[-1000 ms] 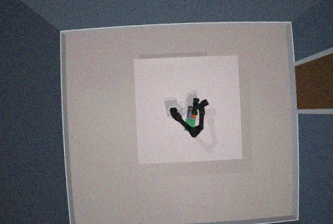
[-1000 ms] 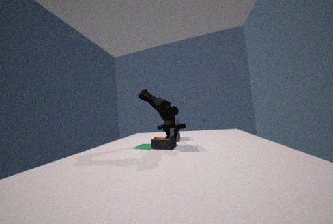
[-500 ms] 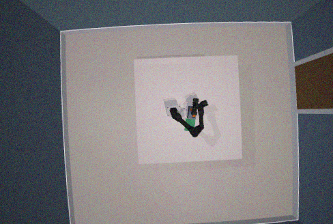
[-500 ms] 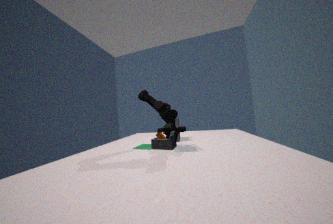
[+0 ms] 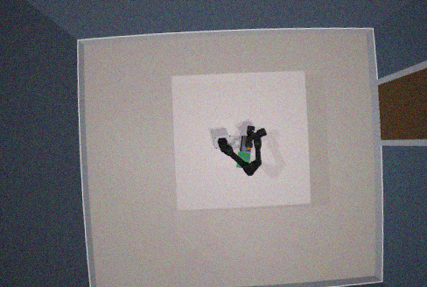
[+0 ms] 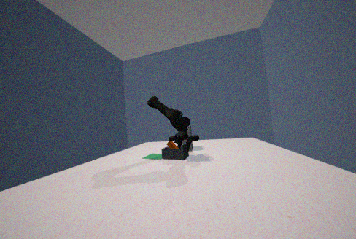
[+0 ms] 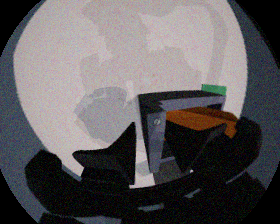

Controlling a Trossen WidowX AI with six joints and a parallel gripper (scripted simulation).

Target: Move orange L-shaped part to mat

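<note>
Right now my gripper tip is 50 mm to the left of the orange L-shaped part, 20 mm past it and 10 mm below it. From my gripper tip the other things lie so: green mat: 220 mm to the right, 50 mm below, 40 mm behind.
</note>
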